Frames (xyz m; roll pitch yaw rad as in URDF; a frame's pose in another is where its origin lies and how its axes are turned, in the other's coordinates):
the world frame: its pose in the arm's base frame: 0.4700 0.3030 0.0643 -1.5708 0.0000 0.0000
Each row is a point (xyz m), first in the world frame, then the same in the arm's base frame.
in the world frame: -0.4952 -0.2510 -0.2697
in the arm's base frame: -0.0252 0.0333 0.3153
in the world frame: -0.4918 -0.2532 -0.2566
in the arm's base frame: -0.0218 0.0464 0.3175
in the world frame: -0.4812 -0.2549 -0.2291
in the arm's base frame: -0.0112 0.0739 0.3192
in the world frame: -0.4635 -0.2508 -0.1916
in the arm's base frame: 0.0065 0.1114 0.3151
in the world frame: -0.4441 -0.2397 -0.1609
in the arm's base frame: 0.0259 0.1421 0.3040
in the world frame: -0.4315 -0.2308 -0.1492
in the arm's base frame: 0.0385 0.1538 0.2951
